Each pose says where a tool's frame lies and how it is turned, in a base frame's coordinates. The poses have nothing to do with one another.
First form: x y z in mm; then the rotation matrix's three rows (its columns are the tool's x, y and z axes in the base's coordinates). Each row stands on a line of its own.
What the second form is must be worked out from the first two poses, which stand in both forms.
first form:
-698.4 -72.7 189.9
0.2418 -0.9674 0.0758
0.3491 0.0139 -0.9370
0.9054 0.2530 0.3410
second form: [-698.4 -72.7 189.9 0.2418 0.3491 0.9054 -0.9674 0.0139 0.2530]
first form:
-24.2 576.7 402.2
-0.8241 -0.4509 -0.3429
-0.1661 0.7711 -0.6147
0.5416 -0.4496 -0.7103
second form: [-24.2 576.7 402.2 -0.8241 -0.1661 0.5416 -0.4509 0.7711 -0.4496]
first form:
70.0 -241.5 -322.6
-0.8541 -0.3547 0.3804
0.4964 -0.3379 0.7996
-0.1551 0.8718 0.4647
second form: [70.0 -241.5 -322.6 -0.8541 0.4964 -0.1551 -0.3547 -0.3379 0.8718]
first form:
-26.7 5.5 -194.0
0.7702 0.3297 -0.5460
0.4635 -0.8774 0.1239
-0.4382 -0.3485 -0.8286
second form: [-26.7 5.5 -194.0 0.7702 0.4635 -0.4382 0.3297 -0.8774 -0.3485]
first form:
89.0 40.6 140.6
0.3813 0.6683 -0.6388
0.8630 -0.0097 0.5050
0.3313 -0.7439 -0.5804
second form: [89.0 40.6 140.6 0.3813 0.8630 0.3313 0.6683 -0.0097 -0.7439]
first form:
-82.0 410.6 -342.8
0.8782 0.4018 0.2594
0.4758 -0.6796 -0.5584
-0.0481 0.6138 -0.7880
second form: [-82.0 410.6 -342.8 0.8782 0.4758 -0.0481 0.4018 -0.6796 0.6138]
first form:
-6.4 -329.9 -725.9
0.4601 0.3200 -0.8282
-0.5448 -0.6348 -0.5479
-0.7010 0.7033 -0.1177
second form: [-6.4 -329.9 -725.9 0.4601 -0.5448 -0.7010 0.3200 -0.6348 0.7033]
